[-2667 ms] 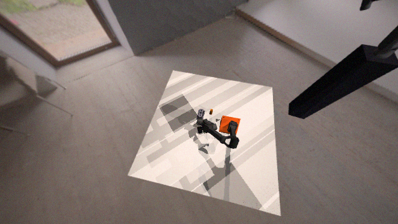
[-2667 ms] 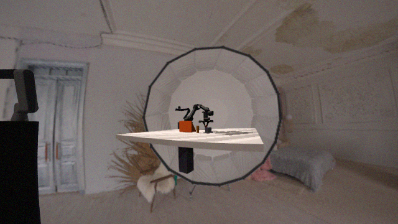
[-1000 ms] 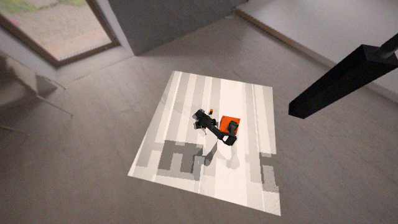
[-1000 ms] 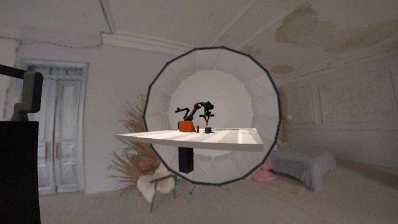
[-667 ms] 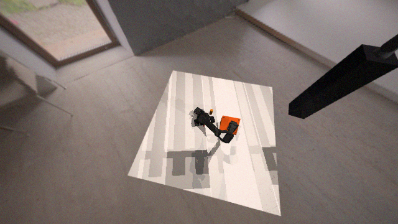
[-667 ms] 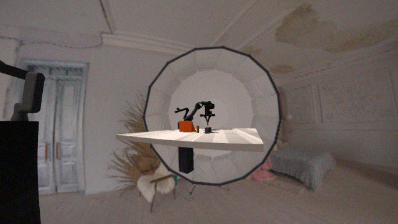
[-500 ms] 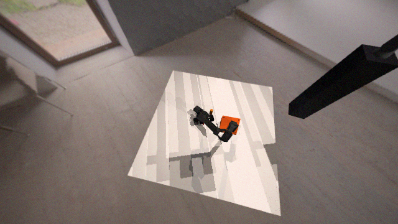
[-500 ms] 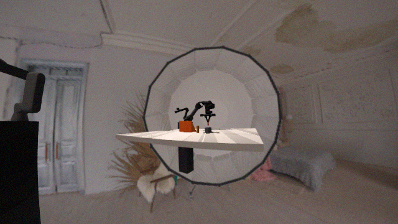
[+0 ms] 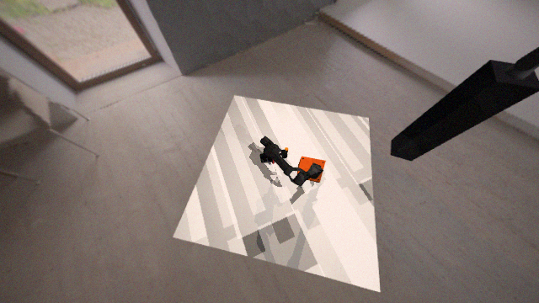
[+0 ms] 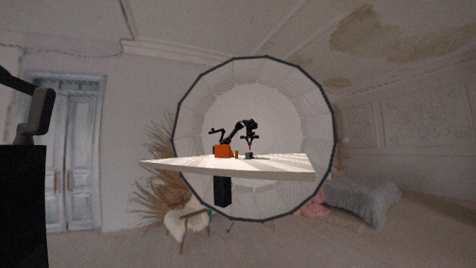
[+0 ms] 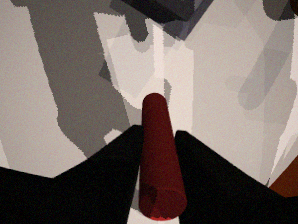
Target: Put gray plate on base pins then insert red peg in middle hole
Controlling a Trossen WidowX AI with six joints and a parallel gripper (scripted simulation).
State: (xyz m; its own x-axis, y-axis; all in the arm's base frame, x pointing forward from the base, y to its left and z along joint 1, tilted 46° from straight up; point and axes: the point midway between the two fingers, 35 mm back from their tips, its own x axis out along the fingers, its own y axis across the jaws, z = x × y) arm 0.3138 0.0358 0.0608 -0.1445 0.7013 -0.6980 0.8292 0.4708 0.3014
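My gripper tip is 4 cm short of the gray plate, 9 cm to the left of it and 7 cm above it. The rest, counted from my gripper tip: red peg right at my gripper tip; orange post 6 cm behind, 15 cm to the right, 8 cm below.
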